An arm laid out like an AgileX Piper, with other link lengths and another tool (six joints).
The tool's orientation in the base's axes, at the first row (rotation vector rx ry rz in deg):
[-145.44, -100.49, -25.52]
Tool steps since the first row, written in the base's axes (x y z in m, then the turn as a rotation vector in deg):
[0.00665, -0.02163, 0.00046, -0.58, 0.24, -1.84]
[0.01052, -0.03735, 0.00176, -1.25, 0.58, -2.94]
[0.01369, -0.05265, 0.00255, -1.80, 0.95, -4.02]
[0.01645, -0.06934, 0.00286, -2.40, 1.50, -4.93]
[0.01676, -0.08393, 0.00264, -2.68, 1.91, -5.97]
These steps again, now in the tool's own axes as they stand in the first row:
[-0.01746, 0.01411, -0.00289, -0.42, -0.88, 1.68]
[-0.03022, 0.02362, -0.00612, -0.60, -1.78, 2.65]
[-0.04296, 0.03226, -0.00895, -0.71, -2.57, 3.63]
[-0.05721, 0.04096, -0.01165, -0.63, -3.45, 4.47]
[-0.07048, 0.04656, -0.01401, -0.60, -4.01, 5.48]

